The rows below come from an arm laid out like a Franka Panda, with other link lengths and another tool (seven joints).
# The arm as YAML. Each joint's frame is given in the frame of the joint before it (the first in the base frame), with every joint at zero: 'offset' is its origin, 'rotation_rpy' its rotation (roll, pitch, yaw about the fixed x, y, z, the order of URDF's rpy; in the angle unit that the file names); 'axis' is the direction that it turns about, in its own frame. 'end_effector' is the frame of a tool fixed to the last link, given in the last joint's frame.
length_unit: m
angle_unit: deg
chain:
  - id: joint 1
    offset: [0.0, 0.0, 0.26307]
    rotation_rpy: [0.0, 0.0, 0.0]
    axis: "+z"
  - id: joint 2
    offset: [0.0, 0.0, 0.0]
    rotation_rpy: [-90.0, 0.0, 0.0]
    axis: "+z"
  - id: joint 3
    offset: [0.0, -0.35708, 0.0]
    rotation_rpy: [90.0, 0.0, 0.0]
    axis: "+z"
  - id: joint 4
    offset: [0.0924, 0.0, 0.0]
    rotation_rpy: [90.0, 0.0, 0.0]
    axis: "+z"
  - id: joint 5
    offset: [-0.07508, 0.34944, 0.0]
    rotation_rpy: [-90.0, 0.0, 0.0]
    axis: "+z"
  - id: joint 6
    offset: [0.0, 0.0, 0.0]
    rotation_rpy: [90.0, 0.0, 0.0]
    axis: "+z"
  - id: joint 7
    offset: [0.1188, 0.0, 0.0]
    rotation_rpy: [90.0, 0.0, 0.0]
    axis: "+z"
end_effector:
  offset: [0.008, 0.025, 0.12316]
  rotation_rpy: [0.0, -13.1, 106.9]
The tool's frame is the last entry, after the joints.
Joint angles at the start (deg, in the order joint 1, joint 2, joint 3, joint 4, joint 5, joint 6, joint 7):
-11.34 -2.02 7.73 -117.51 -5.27 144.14 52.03
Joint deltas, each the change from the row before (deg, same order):
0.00 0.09 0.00 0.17 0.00 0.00 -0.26
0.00 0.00 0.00 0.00 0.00 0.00 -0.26
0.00 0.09 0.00 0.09 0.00 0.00 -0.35
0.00 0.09 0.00 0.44 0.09 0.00 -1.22
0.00 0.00 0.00 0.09 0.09 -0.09 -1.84
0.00 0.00 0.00 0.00 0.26 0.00 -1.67
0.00 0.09 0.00 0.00 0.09 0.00 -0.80
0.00 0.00 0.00 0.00 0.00 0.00 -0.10
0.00 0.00 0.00 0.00 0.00 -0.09 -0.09
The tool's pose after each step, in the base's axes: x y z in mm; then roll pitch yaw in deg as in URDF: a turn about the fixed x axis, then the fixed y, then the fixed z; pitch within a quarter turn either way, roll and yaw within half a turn. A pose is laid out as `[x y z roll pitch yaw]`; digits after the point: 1 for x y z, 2 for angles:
[577.2 -56.0 484.7 -161.42 36.87 -150.66]
[577.3 -56.1 484.7 -161.29 36.79 -150.36]
[577.9 -56.3 484.7 -161.15 36.68 -149.96]
[579.7 -56.7 487.8 -160.44 36.64 -148.51]
[580.5 -57.2 488.7 -159.69 36.07 -146.51]
[581.0 -57.6 489.0 -159.20 35.65 -144.87]
[581.6 -57.9 488.2 -159.02 35.36 -144.11]
[581.6 -57.9 488.2 -158.98 35.32 -144.00]
[581.6 -57.9 488.0 -159.01 35.22 -143.94]

